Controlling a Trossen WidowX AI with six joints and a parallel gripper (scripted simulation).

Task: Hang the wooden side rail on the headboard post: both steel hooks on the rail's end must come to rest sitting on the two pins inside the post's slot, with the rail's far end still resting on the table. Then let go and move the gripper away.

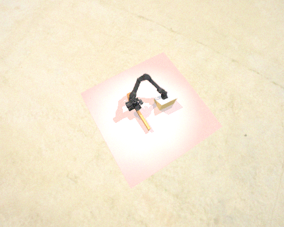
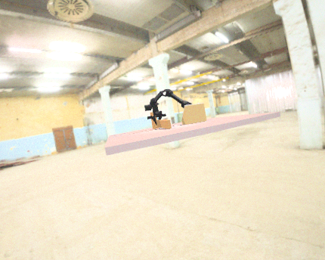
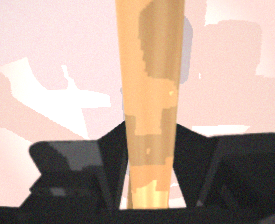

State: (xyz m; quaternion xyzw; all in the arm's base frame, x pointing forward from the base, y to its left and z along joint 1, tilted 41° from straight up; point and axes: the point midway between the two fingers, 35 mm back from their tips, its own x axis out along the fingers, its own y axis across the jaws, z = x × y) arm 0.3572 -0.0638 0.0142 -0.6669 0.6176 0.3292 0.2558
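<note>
The headboard post is 1 cm ahead of my gripper tip, 12 cm to the right of it and 5 cm above it.
</note>
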